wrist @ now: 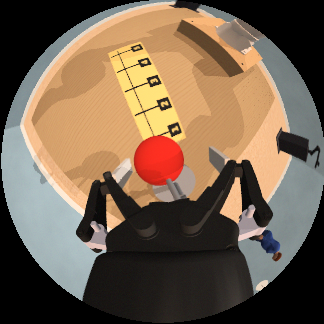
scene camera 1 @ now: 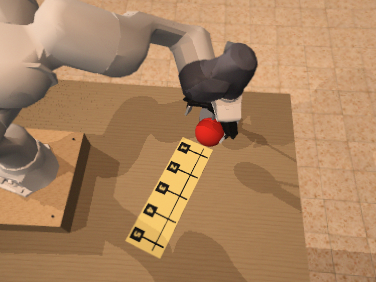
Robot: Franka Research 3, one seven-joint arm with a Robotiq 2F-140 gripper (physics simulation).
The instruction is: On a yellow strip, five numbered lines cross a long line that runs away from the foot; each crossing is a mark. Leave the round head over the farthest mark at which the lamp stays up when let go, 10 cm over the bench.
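Observation:
The lamp's round red head (scene camera 1: 209, 132) (wrist: 159, 160) is beside the strip's number 1 end; in the wrist view it covers part of line 1. Its grey arm (wrist: 176, 189) runs from the head toward my gripper, above the round grey foot (scene camera 1: 206, 115) (wrist: 188, 181), which is partly hidden. The yellow strip (scene camera 1: 186, 160) (wrist: 159, 120) lies flat on the bench, with lines 1 to 5 running away from the lamp. My gripper (scene camera 1: 206, 124) (wrist: 169, 159) is open around the lamp arm, a finger on each side, holding nothing. The head's exact height cannot be told.
The robot's base stands on a wooden block (scene camera 1: 35, 217) (wrist: 207, 47) on the bench, to the left of the strip in the scene view. The bench (scene camera 1: 270, 225) has its right edge beyond the lamp. A black object (wrist: 293, 145) and a blue figure (wrist: 270, 242) show in the wrist view.

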